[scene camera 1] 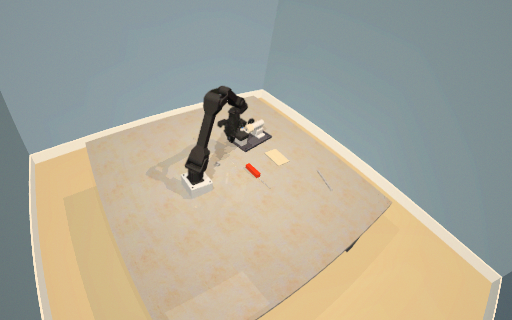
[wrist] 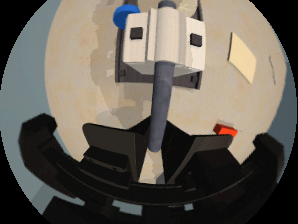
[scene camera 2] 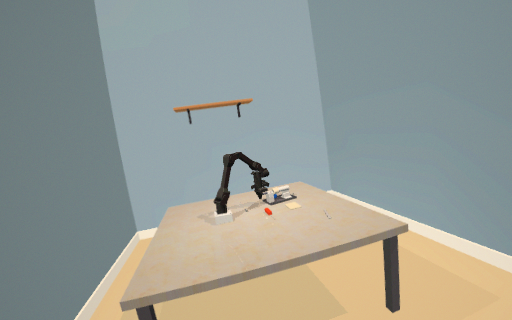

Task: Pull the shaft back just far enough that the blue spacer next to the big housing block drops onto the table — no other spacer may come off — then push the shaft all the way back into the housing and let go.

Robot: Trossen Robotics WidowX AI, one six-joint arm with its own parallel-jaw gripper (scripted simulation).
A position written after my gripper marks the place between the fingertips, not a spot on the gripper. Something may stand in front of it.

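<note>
Looking through the wrist camera, I see a tan card (wrist: 239,56), and my gripper (wrist: 155,119) is there in the same view.
</note>
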